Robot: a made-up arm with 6 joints.
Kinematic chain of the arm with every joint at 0, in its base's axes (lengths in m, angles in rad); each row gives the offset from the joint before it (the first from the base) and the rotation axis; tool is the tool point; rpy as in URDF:
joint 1: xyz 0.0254 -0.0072 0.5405 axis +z
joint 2: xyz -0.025 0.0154 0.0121 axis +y
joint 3: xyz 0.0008 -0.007 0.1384 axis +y
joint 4: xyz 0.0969 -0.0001 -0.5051 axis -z
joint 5: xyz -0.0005 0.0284 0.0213 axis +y
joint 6: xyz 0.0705 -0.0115 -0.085 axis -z
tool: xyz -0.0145 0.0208 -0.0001 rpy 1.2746 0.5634 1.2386
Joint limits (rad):
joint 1: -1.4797..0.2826
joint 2: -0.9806..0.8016
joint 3: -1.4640..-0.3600
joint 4: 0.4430..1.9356
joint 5: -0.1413..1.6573
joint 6: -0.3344..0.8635
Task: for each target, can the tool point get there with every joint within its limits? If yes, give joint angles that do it. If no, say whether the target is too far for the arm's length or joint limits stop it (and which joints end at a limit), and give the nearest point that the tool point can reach.
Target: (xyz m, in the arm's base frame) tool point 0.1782 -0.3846 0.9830
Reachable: yes | joints -1.2490 -0.6723 -1.2291 1.3643 0.7599 0.5656
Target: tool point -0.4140 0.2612 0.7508
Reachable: no: joint limits stop it (at a limit: joint 1, joint 2, joint 3, joint 5, joint 6) | nearest point 0.0927 0.1137 1.1174 | short by 0.643 m
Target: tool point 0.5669 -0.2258 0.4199
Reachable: yes | joints -0.4577 0.4733 -1.3778 1.4795 0.9333 0.3190
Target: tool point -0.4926 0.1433 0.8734
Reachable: no: joint limits stop it (at a limit: joint 1, joint 2, joint 3, joint 5, joint 6) | nearest point -0.0492 -0.1437 1.1321 | short by 0.588 m
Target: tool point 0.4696 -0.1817 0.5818
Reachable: yes | joints -0.4933 -0.6379 -0.6360 0.6121 0.8895 -0.0994
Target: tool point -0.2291 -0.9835 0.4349
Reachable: no: too far | nearest point 0.0139 -0.6030 0.4780 | short by 0.454 m
